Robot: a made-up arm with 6 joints. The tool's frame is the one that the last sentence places.
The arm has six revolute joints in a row. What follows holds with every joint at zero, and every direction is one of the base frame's. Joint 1 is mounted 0.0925 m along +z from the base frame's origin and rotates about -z. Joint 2 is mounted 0.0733 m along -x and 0.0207 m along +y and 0.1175 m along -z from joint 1 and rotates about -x. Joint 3 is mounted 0.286 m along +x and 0.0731 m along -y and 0.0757 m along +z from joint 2 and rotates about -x. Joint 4 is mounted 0.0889 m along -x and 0.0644 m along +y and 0.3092 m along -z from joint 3 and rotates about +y. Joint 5 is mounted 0.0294 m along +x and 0.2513 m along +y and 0.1 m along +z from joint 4 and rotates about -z. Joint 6 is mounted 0.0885 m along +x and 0.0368 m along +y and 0.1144 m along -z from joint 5 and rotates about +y. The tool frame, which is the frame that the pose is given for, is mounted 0.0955 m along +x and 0.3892 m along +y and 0.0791 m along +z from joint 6; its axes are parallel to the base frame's.
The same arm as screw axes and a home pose.
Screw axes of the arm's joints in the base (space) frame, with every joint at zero. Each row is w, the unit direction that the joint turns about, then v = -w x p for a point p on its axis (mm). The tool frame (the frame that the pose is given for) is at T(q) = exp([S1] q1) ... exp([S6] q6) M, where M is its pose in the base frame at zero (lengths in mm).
S1: w 0 0 -1 v 0 0 0
S2: w -1 0 0 v 0 25 20.7
S3: w -1 0 0 v 0 -50.7 -52.4
S4: w 0 1 0 v 258.5 0 123.8
S5: w 0 0 -1 v -263.3 153.2 0
S6: w 0 1 0 v 272.9 0 241.7
M: xyz 337.2 689.3 -193.8 (mm) rpy 0 0 0 (deg, as in URDF)

